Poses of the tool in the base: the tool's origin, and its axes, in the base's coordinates. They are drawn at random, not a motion.
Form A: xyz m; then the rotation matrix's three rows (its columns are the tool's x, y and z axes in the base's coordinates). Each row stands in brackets.
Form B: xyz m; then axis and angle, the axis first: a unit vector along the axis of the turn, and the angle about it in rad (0 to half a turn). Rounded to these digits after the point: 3 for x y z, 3 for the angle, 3 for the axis.
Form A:
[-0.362, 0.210, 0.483], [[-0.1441, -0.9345, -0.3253], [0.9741, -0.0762, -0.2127], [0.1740, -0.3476, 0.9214]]
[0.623, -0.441, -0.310], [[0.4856, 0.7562, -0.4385], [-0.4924, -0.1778, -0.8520], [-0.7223, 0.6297, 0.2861]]
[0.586, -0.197, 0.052], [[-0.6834, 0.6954, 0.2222], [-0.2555, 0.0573, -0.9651], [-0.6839, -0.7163, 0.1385]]
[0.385, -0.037, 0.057], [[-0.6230, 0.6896, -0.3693], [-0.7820, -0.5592, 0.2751], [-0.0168, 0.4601, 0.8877]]
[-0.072, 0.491, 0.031], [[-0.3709, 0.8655, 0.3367], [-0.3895, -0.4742, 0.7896], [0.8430, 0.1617, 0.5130]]
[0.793, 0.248, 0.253], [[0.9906, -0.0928, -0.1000], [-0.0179, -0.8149, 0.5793], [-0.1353, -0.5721, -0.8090]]
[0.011, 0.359, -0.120], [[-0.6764, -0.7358, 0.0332], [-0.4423, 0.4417, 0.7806], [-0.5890, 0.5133, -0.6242]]
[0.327, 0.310, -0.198], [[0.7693, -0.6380, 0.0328], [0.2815, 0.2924, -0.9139], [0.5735, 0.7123, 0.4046]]
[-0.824, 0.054, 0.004], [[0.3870, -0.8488, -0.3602], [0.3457, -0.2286, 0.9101], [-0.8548, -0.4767, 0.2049]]
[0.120, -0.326, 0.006], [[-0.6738, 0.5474, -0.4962], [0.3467, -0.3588, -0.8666], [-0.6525, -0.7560, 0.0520]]
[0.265, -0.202, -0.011], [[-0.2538, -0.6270, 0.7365], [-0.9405, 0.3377, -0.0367], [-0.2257, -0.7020, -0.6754]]
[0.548, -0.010, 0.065], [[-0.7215, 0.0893, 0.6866], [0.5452, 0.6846, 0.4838], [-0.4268, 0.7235, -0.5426]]
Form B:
-0.362, 0.210, 0.483, -0.068, -0.252, 0.965, 1.721
0.623, -0.441, -0.310, 0.757, 0.145, -0.638, 1.775
0.586, -0.197, 0.052, 0.186, 0.678, -0.711, 2.410
0.385, -0.037, 0.057, 0.121, -0.231, -0.965, 2.275
-0.072, 0.491, 0.031, -0.421, -0.339, -0.841, 2.300
0.793, 0.248, 0.253, -0.997, 0.031, 0.065, 2.526
0.011, 0.359, -0.120, -0.362, 0.843, 0.398, 2.764
0.327, 0.310, -0.198, 0.836, -0.278, 0.473, 1.335
-0.824, 0.054, 0.004, -0.731, 0.261, 0.630, 1.895
0.120, -0.326, 0.006, 0.399, 0.563, -0.724, 3.002
0.265, -0.202, -0.011, -0.549, 0.794, -0.259, 2.491
0.548, -0.010, 0.065, 0.195, 0.908, 0.372, 2.481

